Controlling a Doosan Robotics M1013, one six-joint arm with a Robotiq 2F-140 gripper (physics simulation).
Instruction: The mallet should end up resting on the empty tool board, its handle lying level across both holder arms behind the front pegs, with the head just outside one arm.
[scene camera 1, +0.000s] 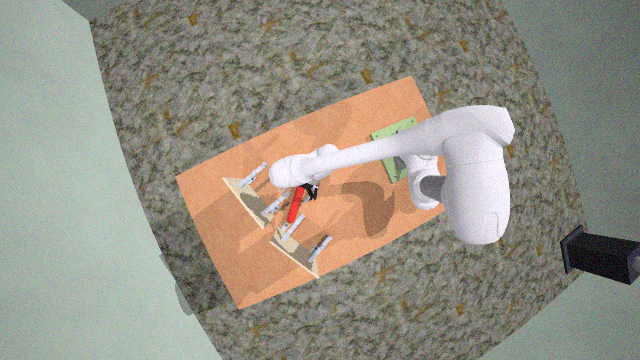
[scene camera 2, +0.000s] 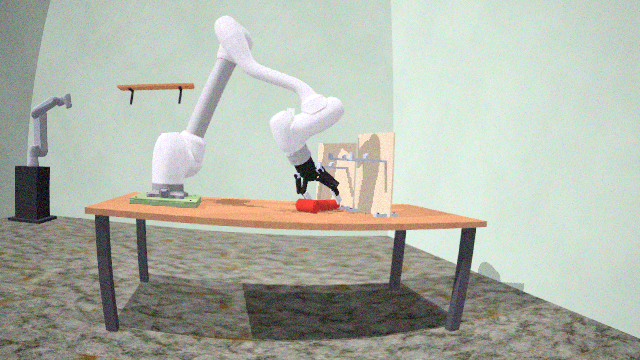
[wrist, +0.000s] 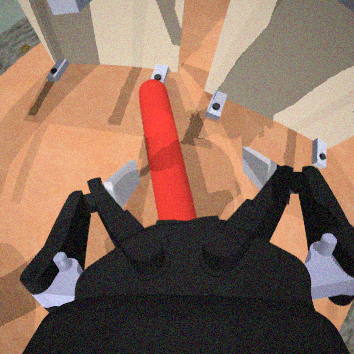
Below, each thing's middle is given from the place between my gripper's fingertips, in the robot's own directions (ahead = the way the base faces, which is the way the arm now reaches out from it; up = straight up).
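Scene:
I find the red mallet (wrist: 172, 194) 2 cm behind my hand, and 2 cm to the left of it as well.

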